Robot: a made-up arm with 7 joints. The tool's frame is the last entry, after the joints. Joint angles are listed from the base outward.
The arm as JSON. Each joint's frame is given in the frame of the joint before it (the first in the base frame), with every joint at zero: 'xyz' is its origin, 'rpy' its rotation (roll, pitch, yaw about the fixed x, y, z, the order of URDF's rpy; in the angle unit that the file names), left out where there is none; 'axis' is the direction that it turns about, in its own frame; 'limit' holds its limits. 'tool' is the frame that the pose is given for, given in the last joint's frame.
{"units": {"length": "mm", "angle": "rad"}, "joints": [
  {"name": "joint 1", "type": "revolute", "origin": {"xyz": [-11.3, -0.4, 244.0]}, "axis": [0.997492, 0.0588, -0.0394], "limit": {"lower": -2.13, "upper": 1.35}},
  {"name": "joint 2", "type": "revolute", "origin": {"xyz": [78.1, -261.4, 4.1]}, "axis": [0.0, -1.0, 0.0], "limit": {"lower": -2.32, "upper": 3.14}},
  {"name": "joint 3", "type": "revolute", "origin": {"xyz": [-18.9, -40.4, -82.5]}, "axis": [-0.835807, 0.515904, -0.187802], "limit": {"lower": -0.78, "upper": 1.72}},
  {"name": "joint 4", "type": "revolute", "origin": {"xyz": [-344.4, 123.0, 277.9]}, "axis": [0.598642, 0.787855, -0.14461], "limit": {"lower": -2.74, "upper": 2.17}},
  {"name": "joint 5", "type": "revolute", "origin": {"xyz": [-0.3, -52.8, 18.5]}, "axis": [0.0, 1.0, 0.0], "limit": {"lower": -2.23, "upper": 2.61}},
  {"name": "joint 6", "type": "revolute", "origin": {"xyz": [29.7, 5.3, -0.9]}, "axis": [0.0, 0.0, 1.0], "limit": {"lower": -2.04, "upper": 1.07}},
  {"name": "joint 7", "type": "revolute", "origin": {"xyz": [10.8, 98.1, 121.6]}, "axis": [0.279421, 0.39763, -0.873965], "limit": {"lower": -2.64, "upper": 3.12}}
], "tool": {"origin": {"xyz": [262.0, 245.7, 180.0], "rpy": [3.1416, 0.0, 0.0]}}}
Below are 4 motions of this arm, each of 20 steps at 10 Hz.
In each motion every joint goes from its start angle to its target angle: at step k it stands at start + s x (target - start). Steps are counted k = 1, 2, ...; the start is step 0. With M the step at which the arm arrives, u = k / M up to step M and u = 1 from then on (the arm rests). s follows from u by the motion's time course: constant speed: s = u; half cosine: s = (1 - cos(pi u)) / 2; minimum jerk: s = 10 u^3 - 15 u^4 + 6 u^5.
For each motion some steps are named. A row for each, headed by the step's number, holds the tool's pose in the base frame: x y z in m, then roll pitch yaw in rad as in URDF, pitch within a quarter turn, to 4 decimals.
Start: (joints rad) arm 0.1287 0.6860 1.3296 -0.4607 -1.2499 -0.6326 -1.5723
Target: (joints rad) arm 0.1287 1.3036 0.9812 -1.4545 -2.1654 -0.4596 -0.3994
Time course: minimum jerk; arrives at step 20
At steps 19, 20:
19: -0.0195 -0.0684 -0.3978 1.1072 1.0262 2.7427
20: -0.0193 -0.0694 -0.3977 1.1104 1.0270 2.7455

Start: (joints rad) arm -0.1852 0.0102 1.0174 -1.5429 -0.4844 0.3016 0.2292
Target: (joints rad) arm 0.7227 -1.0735 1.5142 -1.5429 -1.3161 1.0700 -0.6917
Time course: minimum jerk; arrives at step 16
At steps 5, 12, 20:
5: -0.4924 0.2091 0.0677 1.9797 0.6697 1.6525
12: -0.1050 -0.4035 0.2809 2.1382 0.2385 -2.7099
20: 0.0103 -0.3915 0.2024 1.9675 0.3225 -2.4950

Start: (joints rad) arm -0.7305 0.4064 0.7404 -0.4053 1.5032 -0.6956 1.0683
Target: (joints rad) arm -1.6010 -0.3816 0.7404 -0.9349 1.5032 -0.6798 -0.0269
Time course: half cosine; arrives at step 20
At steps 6, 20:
6: 0.0707 -0.1090 0.6344 -2.7498 -1.1233 -3.1063
20: 0.2671 -0.0943 0.4182 -0.4655 -1.0641 0.2920

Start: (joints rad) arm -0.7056 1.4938 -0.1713 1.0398 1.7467 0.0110 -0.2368
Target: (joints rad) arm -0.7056 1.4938 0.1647 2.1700 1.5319 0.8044 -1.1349
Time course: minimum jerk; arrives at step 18
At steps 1, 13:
1: -0.0481 0.0388 -0.1051 2.9641 1.2465 0.6255
13: 0.1405 -0.0909 0.4268 -1.5932 -0.3428 1.5991

